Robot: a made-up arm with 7 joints.
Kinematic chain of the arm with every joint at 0, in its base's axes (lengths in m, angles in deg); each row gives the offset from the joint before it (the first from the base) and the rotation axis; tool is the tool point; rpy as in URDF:
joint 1: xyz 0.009 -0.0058 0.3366 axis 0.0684 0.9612 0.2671
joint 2: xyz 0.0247 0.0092 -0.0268 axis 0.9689 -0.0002 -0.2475
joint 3: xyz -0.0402 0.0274 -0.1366 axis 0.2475 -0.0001 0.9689
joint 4: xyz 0.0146 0.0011 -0.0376 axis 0.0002 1 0
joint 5: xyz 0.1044 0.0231 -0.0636 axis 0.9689 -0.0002 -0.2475
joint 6: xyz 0.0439 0.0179 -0.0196 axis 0.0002 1 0
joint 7: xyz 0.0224 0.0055 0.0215 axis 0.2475 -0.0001 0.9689
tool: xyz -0.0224 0.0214 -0.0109 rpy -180 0 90
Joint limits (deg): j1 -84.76..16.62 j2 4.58..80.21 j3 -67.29..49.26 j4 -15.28..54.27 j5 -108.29..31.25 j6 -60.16..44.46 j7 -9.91..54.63
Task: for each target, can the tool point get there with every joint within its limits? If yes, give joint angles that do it. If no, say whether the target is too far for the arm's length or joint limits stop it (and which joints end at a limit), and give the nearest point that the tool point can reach.
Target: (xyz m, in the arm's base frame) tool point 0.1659 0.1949 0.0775
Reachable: yes | joints -13.15 35.12 -26.95 42.04 -5.80 -16.39 19.12
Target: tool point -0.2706 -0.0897 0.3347
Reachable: no: joint limits stop it (at a limit: joint 1, joint 3, joint 4, joint 5, joint 6) | nearest point -0.0085 -0.1080 0.0932 | short by 0.357 m
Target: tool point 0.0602 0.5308 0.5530
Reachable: no: too far | nearest point 0.0798 0.3371 0.4789 | short by 0.208 m
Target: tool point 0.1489 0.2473 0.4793
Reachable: yes | joints -52.82 69.99 39.81 -1.67 -64.83 -6.88 36.74
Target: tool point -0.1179 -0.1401 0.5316
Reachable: no: joint limits stop it (at a limit: joint 1, joint 2, joint 4, joint 5, joint 7) | nearest point 0.0272 0.1331 0.5682 | short by 0.312 m
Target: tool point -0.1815 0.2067 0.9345
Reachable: no: too far | nearest point 0.0108 0.1912 0.5754 | short by 0.408 m
